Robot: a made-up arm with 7 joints.
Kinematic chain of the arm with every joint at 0, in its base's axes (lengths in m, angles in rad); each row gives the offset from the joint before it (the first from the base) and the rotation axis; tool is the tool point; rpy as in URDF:
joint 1: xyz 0.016 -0.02 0.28 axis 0 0.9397 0.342
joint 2: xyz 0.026 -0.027 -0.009 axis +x
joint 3: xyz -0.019 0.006 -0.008 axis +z
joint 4: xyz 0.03 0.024 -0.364 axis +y
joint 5: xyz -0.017 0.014 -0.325 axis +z
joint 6: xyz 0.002 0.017 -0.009 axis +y
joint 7: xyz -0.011 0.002 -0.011 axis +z
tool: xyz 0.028 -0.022 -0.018 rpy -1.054 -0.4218 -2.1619
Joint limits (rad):
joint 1: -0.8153..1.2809
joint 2: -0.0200..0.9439
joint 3: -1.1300..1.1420
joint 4: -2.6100..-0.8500
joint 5: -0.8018..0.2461
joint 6: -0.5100..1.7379
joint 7: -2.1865..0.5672
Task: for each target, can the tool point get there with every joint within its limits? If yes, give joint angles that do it. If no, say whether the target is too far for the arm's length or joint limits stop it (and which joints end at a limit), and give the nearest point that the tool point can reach.
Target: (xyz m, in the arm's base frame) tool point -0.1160 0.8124 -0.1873
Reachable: no: too far | nearest point -0.0808 0.5834 -0.0652 | short by 0.262 m
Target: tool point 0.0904 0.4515 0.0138
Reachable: yes | joints 0.6386 0.6727 0.6279 -1.6393 -0.4278 -0.0207 -1.4333
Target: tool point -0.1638 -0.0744 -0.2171
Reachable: yes | joints 1.0137 0.5938 -0.9181 -1.7469 -0.1588 0.9808 0.3307
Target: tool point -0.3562 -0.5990 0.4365
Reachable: no: joint limits stop it (at a limit: joint 1, joint 2, joint 3, joint 5, joint 6) | nearest point 0.1072 -0.3021 0.2993 | short by 0.567 m
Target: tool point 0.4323 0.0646 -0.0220
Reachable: yes | joints -0.2358 0.7028 -0.4837 -1.7106 -0.0360 1.2225 -1.3592
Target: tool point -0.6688 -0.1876 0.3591
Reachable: no: joint limits stop it (at a limit: joint 1, joint 2, joint 3, joint 4, joint 7) | nearest point -0.6008 0.0421 0.0680 | short by 0.377 m
